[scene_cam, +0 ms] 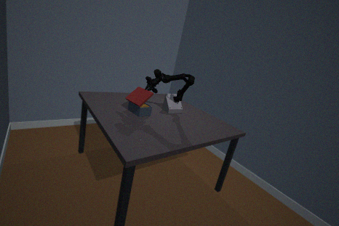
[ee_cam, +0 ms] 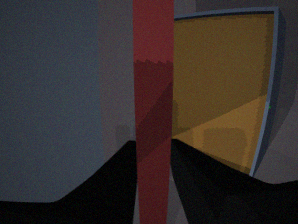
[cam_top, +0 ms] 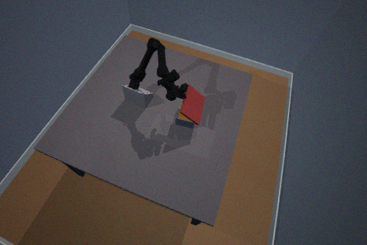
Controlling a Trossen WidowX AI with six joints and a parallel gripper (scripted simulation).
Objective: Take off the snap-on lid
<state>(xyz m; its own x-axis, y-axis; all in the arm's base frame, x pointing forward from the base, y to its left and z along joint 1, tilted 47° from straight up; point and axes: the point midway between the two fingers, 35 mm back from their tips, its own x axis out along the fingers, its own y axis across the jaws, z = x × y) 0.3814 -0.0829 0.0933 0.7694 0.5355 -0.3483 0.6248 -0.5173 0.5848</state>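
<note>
The red lid is 60 mm ahead of my gripper tip, 50 mm below it and 10 mm to the left of it. Round my gripper tip: grey storage box (180 mm below, 30 mm ahead, 10 mm to the left).
</note>
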